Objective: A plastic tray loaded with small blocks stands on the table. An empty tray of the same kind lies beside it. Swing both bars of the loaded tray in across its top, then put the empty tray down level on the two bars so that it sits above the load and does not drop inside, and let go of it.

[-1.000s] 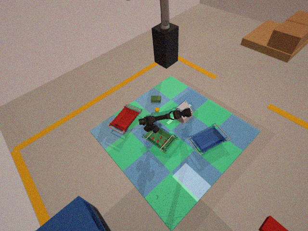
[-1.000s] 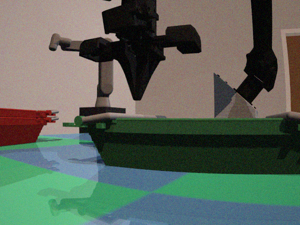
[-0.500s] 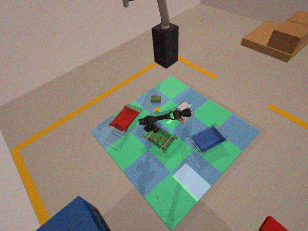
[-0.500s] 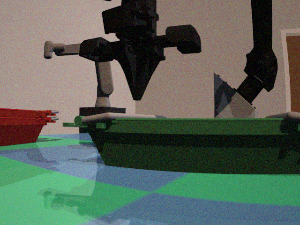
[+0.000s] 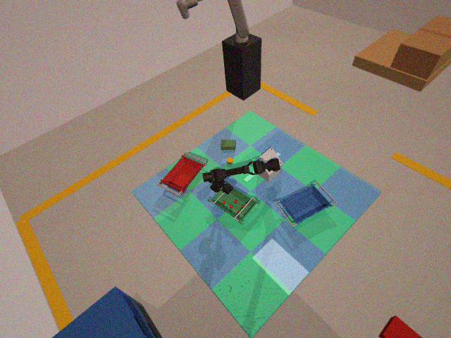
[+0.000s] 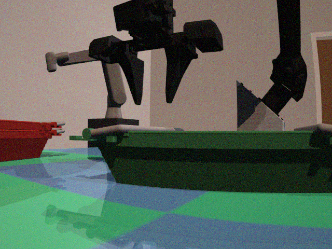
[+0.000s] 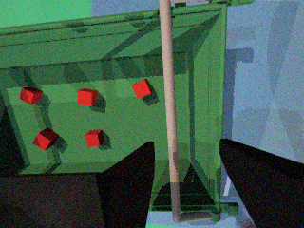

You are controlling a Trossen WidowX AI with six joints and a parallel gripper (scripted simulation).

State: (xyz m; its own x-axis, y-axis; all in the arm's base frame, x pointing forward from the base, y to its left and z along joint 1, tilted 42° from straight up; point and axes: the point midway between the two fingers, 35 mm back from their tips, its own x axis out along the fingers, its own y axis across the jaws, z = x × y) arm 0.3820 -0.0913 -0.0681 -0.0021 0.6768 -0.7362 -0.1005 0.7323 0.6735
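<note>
Right now the blue tray is 34 cm behind my gripper tip, 47 cm to the left of it and 5 cm below it. The rest, counted from my gripper tip: orange piece: 28 cm behind, 21 cm to the right, 9 cm below; small green block: 39 cm behind, 34 cm to the right, 8 cm below.
</note>
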